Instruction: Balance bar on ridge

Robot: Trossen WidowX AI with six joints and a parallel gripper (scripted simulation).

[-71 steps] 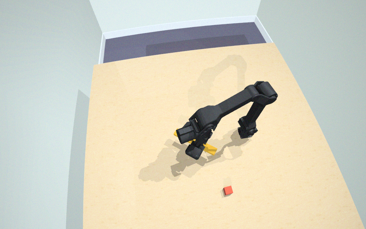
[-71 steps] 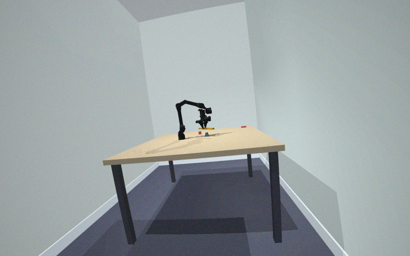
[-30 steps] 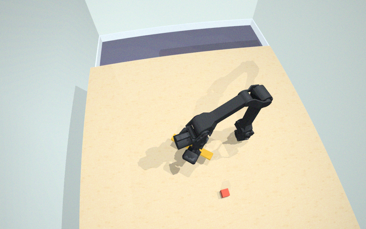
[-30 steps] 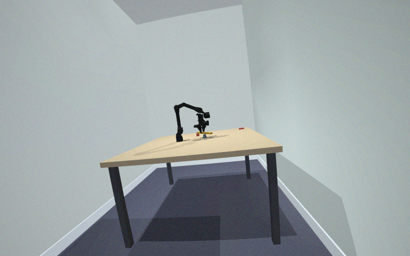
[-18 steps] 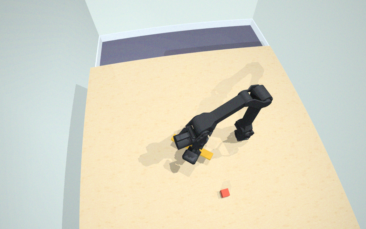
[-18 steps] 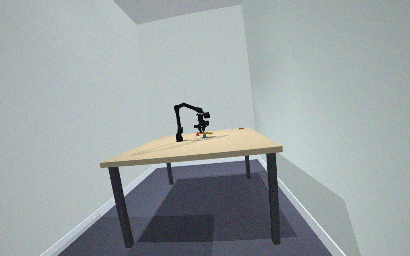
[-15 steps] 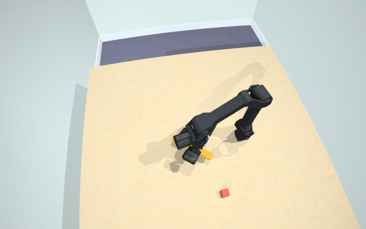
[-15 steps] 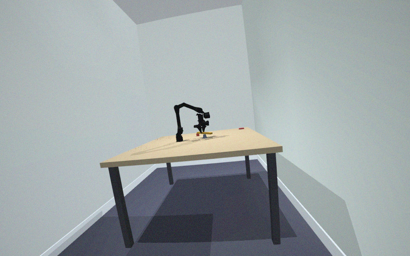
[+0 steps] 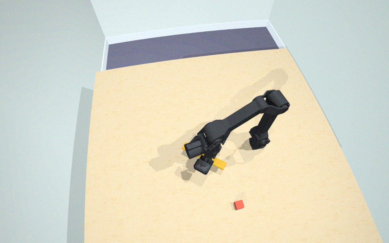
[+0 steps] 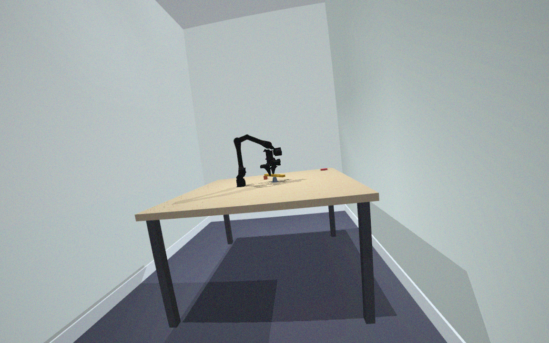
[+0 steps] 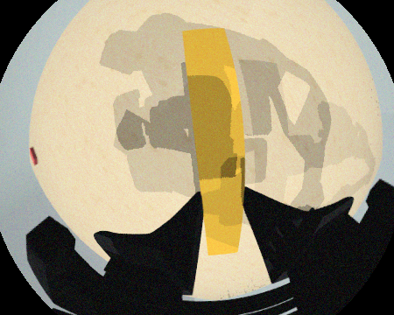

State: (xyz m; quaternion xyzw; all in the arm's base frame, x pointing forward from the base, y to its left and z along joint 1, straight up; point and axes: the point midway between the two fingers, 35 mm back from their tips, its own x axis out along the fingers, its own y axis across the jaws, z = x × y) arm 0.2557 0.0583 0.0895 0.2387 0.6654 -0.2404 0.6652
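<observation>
The yellow bar is 20 mm to the right of my gripper tip and 20 mm ahead of it. Also, from my gripper tip: red cube 220 mm to the left, 90 mm behind, 40 mm below.
</observation>
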